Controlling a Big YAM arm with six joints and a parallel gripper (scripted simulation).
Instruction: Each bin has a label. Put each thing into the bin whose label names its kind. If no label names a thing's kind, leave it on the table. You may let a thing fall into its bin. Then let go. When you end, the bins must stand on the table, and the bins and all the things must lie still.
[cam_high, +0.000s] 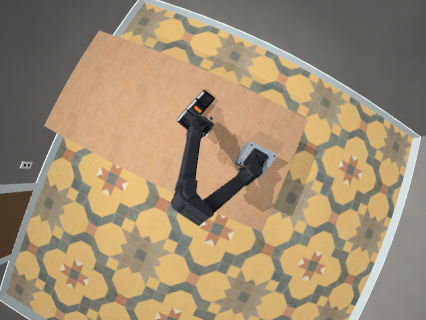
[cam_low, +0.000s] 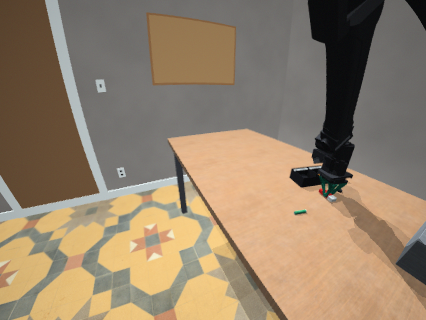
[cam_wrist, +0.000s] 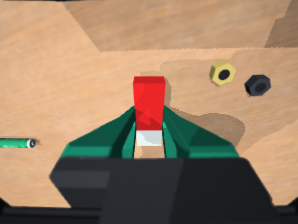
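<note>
The orange block is 10 cm ahead of my hand, 9 cm to the right of it and 1 cm below it. Round my hand: black nut 10 cm to the right, 1 cm below; then green battery 16 cm to the left, 1 cm below, 1 cm behind; then yellow nut 6 cm to the right, 2 cm ahead, 1 cm below.
</note>
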